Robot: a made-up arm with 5 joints.
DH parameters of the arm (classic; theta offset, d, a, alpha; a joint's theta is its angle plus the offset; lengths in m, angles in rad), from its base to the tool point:
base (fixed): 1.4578 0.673 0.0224 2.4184
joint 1: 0 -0.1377 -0.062 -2.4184
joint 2: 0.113 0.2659 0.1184 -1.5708
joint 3: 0 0.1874 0.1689 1.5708
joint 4: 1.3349 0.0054 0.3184 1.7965
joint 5: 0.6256 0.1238 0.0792 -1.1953
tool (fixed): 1.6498 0.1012 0 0
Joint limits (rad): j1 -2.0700..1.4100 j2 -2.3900..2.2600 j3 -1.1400..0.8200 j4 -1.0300..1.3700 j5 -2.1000..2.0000
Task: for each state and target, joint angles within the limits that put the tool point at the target. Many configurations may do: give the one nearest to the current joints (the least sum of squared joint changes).
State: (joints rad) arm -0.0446 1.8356 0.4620 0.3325 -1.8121
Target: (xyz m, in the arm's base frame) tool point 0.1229 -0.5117 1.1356
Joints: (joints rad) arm -0.3989 1.7028 0.4757 1.0225 -1.9821
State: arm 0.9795 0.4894 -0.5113 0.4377 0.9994
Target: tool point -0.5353 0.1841 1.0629
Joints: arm 1.0006 0.3551 -0.2569 1.2750 1.4568
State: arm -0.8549 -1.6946 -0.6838 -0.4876 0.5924
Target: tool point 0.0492 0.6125 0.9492
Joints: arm -0.7001 -0.9616 -0.2751 -1.0300 1.2022
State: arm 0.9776 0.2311 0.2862 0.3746 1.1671
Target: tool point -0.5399 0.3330 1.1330
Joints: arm 0.9009 0.4668 0.1467 0.4079 1.0298
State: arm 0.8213 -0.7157 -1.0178 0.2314 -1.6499
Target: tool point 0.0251 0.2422 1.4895
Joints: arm 1.1075 -0.8860 -0.9962 0.5468 -1.7110
